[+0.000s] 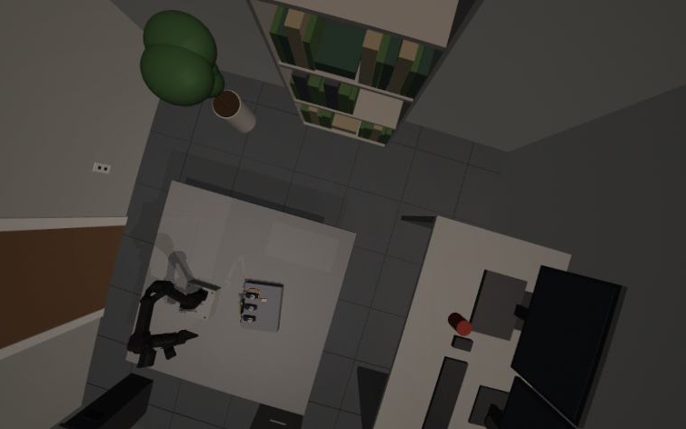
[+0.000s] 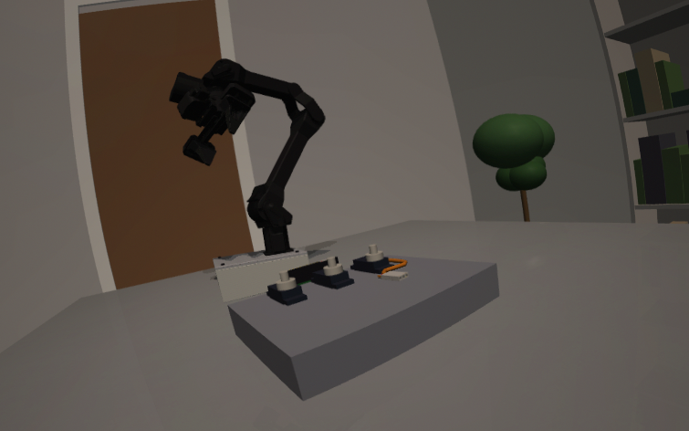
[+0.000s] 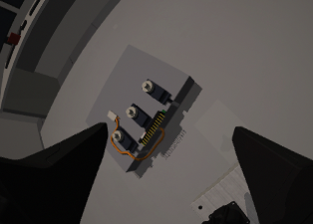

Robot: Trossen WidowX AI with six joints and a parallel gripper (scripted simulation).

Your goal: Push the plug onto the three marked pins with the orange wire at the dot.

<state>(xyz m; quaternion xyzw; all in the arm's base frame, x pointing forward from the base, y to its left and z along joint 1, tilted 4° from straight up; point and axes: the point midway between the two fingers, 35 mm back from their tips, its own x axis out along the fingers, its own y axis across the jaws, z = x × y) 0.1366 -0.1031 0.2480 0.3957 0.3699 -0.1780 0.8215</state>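
Now: the grey holder 270 mm below my gripper tip, 270 mm ahead of it and 150 mm to the left of it.
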